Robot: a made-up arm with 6 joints.
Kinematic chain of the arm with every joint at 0, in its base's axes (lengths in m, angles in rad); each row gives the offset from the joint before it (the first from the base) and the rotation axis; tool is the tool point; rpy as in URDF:
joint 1: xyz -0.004 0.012 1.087 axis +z
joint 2: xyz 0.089 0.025 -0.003 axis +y
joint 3: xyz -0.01 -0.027 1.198 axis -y
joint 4: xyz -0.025 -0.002 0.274 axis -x
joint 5: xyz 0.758 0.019 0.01 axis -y
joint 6: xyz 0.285 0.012 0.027 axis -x
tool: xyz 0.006 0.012 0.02 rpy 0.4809 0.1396 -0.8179
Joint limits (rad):
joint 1: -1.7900..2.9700
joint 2: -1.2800..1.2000
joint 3: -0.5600..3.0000
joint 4: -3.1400..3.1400
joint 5: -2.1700..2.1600
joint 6: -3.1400..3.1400
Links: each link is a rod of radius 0.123 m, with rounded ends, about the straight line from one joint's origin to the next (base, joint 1, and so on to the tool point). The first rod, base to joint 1, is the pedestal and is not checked.
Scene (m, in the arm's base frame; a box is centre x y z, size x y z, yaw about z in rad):
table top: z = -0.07
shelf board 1: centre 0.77 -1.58 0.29 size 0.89 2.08 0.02 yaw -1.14
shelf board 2: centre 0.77 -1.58 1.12 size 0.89 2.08 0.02 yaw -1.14
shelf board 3: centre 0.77 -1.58 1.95 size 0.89 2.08 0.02 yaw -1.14
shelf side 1: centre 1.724 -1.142 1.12 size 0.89 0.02 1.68 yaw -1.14
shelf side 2: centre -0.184 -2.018 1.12 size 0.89 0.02 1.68 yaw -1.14
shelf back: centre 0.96 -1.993 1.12 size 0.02 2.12 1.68 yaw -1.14
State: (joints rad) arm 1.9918 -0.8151 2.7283 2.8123 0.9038 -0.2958
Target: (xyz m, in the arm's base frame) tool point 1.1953 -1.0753 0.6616
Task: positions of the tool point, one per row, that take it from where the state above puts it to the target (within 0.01 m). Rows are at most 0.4 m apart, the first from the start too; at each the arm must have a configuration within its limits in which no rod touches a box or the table.
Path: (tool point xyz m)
1: 0.5418 -1.3889 1.5828
2: 0.4772 -1.3029 1.5915
3: 0.4214 -1.2006 1.5820
4: 0.3844 -1.0840 1.5643
5: 0.3720 -0.9593 1.5498
6: 0.6318 -0.9314 1.2713
7: 0.8443 -0.7842 0.9680
8: 0.9556 -0.5537 0.6616
9: 1.0231 -0.6674 0.6585
10: 1.0861 -0.7697 0.6627
11: 1.1393 -0.8596 0.6697
12: 1.1779 -0.9384 0.6746
13: 1.1978 -1.0088 0.6727
14: 1.1953 -1.0753 0.6616

